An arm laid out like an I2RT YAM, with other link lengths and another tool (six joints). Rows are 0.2 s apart.
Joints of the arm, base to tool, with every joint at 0 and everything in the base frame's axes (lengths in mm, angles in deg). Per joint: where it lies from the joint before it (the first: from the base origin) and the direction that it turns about. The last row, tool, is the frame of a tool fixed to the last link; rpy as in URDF.
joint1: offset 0.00 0.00 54.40 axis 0 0 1
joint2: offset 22.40 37.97 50.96 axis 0 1 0
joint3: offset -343.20 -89.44 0.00 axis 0 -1 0
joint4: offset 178.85 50.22 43.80 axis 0 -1 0
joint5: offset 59.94 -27.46 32.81 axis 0 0 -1
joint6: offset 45.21 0.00 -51.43 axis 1 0 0
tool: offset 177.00 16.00 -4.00 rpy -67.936 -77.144 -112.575
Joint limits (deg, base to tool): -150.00..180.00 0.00..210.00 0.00..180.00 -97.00..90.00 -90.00..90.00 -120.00..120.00
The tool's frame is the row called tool.
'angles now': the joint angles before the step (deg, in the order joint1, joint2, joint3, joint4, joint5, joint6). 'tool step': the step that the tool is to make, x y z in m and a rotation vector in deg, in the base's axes. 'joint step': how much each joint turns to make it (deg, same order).
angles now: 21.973 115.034 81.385 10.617 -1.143 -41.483
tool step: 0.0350 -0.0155 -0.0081 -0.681 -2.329 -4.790
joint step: -1.134 4.494 3.177 3.237 3.946 -0.001
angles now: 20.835 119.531 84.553 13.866 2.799 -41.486
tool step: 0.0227 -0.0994 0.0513 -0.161 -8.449 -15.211
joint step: -6.052 -3.406 -1.830 6.411 9.561 0.089
